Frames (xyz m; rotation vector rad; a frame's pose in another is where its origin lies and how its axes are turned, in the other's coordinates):
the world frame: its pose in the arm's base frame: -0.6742 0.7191 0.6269 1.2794 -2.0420 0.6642
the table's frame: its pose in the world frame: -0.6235 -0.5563 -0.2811 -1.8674 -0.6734 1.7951
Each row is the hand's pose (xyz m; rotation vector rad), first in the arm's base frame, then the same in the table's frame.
Working: the arm's base frame: its pose in the table's frame: -0.9804 -0.4188 -0.4097 1.6661 2.2688 1.1622

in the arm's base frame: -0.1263 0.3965 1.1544 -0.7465 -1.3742 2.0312
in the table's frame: -0.0586 0.1124 -1.0211 2.4481 -0.9053 0.1954
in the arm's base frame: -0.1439 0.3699 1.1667 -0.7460 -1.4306 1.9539
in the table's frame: -0.0662 0.1008 -1.0523 2.4106 -0.8343 0.1711
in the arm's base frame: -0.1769 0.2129 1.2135 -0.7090 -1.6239 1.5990
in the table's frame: -0.1522 0.0792 -1.1940 2.2562 -0.5101 0.0766
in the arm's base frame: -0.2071 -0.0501 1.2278 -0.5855 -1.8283 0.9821
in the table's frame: -0.3374 0.0314 -1.3775 1.9600 0.0129 -0.0723
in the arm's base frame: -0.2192 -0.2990 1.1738 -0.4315 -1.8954 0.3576
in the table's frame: -0.5523 -0.0345 -1.4980 1.6027 0.4942 -0.1920
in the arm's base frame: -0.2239 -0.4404 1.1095 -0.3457 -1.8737 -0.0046
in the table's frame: -0.6916 -0.0875 -1.5419 1.3638 0.7498 -0.2381
